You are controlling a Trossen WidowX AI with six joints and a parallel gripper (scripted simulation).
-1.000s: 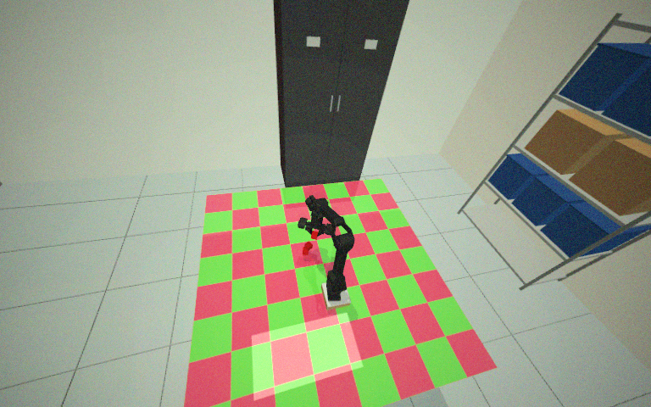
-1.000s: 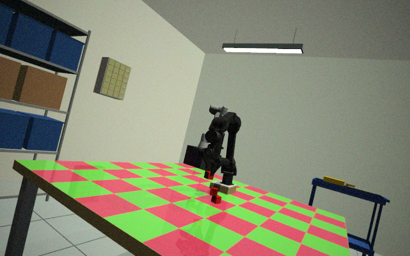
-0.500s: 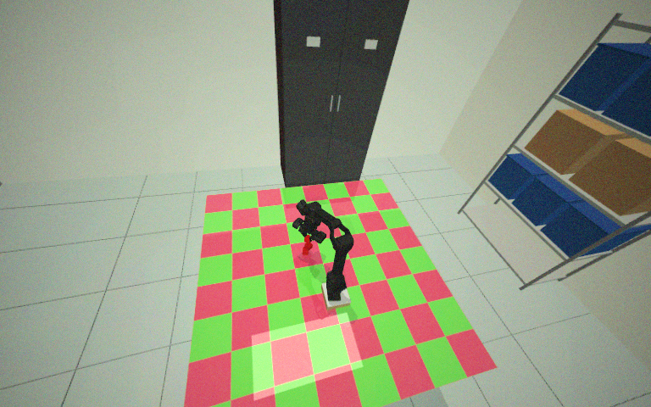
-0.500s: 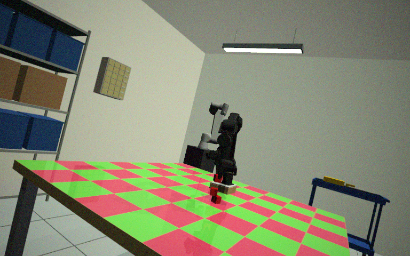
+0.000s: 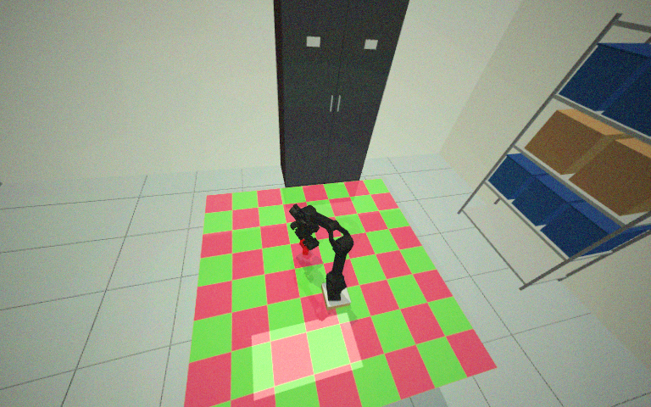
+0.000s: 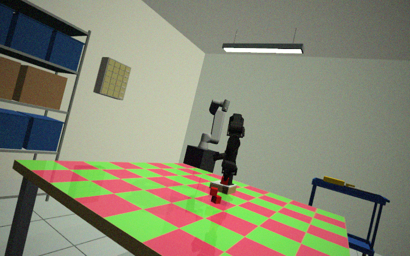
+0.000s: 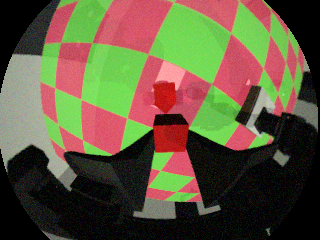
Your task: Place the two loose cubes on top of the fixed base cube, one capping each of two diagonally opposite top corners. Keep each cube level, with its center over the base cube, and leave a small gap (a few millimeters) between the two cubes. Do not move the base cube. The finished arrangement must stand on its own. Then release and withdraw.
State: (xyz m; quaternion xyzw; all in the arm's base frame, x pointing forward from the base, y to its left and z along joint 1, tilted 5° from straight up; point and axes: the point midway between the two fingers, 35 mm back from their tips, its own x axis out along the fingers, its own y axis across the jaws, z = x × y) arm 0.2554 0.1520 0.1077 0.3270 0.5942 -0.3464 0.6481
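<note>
Right now the red cube is 2 cm ahead of my gripper tip, 3 cm to the right of it and 6 cm below it.
</note>
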